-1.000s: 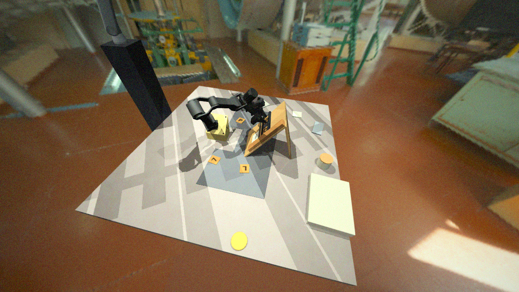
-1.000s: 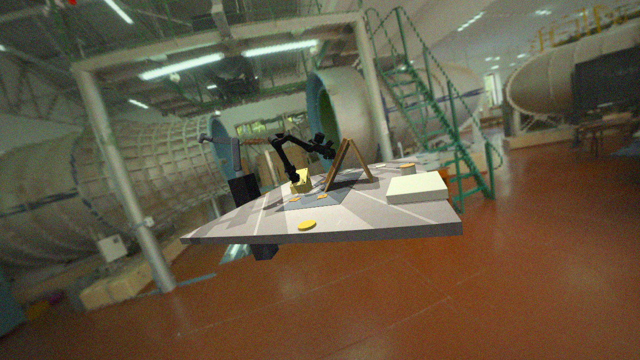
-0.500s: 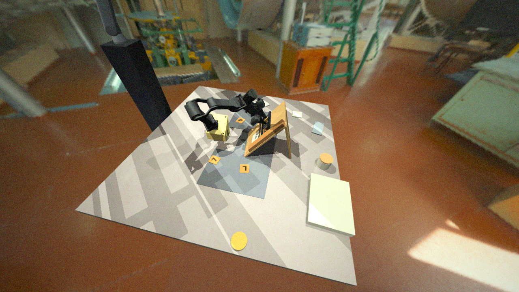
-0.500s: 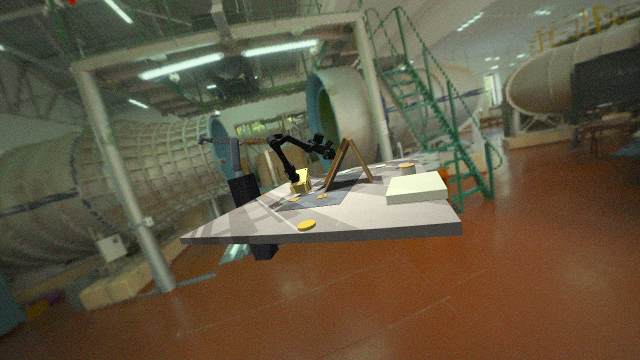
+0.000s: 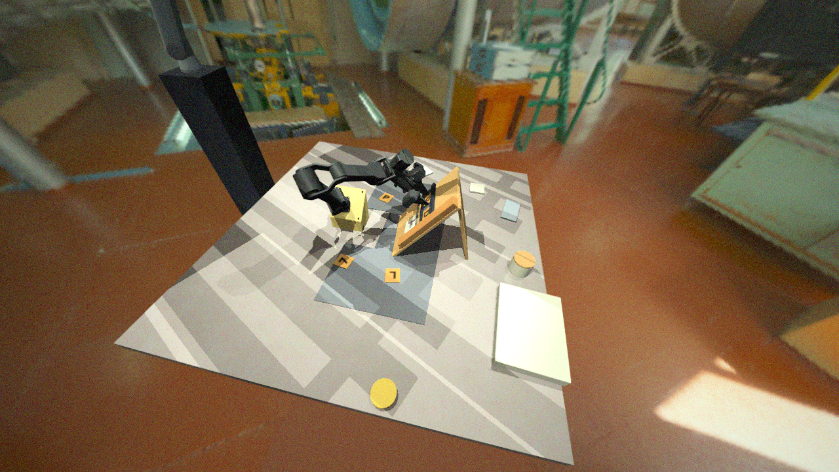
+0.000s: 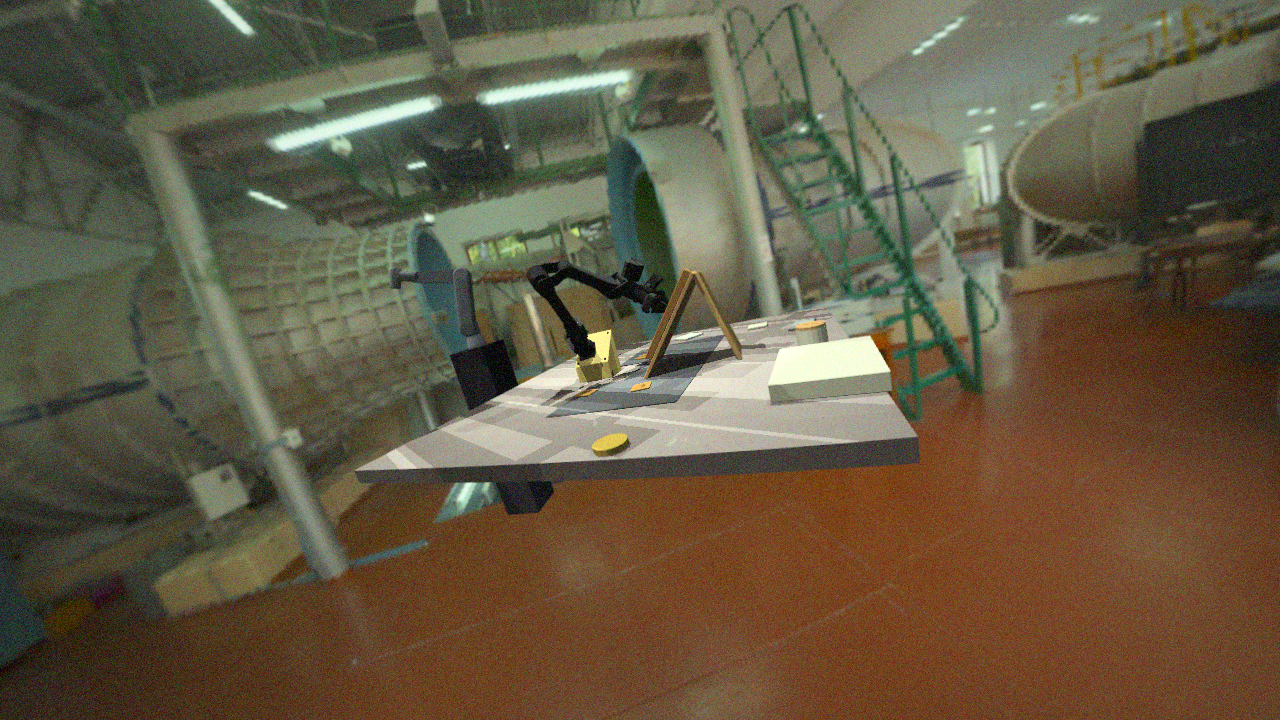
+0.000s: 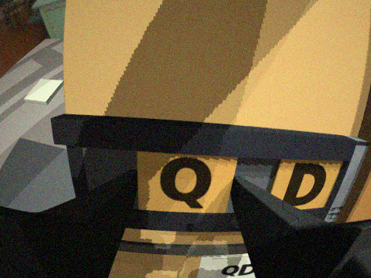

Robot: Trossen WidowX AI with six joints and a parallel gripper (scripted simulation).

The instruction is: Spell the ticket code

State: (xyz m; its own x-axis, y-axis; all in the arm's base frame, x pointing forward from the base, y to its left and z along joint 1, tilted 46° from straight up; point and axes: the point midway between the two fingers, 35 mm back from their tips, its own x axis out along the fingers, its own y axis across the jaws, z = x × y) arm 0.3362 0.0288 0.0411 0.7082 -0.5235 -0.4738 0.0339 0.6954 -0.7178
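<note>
My gripper tip is now 6 cm past the white ticket, 6 cm to the left of it and 9 cm above it. Also, from my gripper tip: mat: 15 cm behind, 2 cm to the right, 17 cm below; cream block: 35 cm ahead, 43 cm to the right, 15 cm below; yellow disc: 9 cm behind, 64 cm to the right, 16 cm below.
</note>
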